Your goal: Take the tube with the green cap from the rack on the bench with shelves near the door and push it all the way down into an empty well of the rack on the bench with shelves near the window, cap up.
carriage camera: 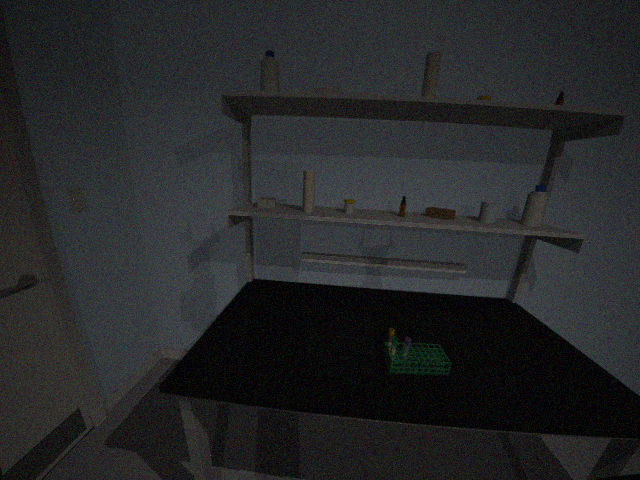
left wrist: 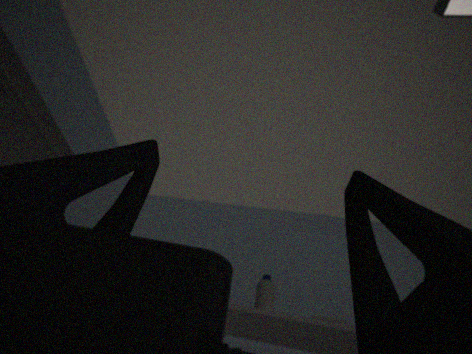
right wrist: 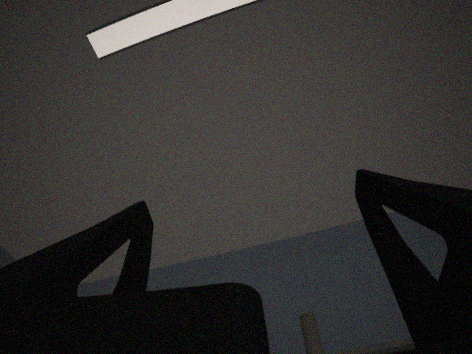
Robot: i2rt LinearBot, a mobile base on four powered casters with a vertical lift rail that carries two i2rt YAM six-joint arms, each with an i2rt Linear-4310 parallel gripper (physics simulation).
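Frame: origin at the left arm's base, x right, y ahead, z up, level; metres.
Seen in the pictures: left gripper, fingertip midpoint: (left wrist: 251, 165); right gripper, fingertip midpoint: (right wrist: 250, 198).
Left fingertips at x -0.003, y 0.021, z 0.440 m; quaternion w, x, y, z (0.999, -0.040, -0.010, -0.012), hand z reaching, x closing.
Offsets run from my left fingertips to a thing's middle. "pt": to the spot under its first point. Level surfaces: height alone.
A green wire rack {dy +0.536, dx +0.718, dz -0.626 m} (carriage camera: 421, 369) stands on the black bench top {dz -0.655 m} (carriage camera: 289, 351) in the carriage view, right of its middle. Tubes stand upright at the rack's left end: one with an orange-yellow cap {pt dy +0.564, dx +0.630, dz -0.537 m} (carriage camera: 391, 331), one with a purple cap {pt dy +0.522, dx +0.670, dz -0.535 m} (carriage camera: 407, 339), and a greenish cap {dy +0.528, dx +0.632, dz -0.591 m} (carriage camera: 394, 341) close behind or beside the orange one, hard to make out in the dark. My left gripper (left wrist: 251, 165) is open and empty, pointing up at the ceiling and wall. My right gripper (right wrist: 250, 198) is open and empty, pointing up too. Both are away from the rack.
Above the bench, a lower shelf {dz -0.198 m} (carriage camera: 392, 221) holds a cylinder {pt dy +0.920, dx +0.314, dz -0.105 m} (carriage camera: 308, 191), a yellow-lidded jar (carriage camera: 349, 206), a brown bottle {pt dy +0.929, dx +0.739, dz -0.151 m} (carriage camera: 402, 206), an orange box {pt dy +0.928, dx +0.919, dz -0.168 m} (carriage camera: 440, 212) and a blue-capped bottle {pt dy +0.866, dx +1.308, dz -0.119 m} (carriage camera: 534, 208). An upper shelf (carriage camera: 361, 105) holds more bottles. A door (carriage camera: 31, 361) with a handle is at the left.
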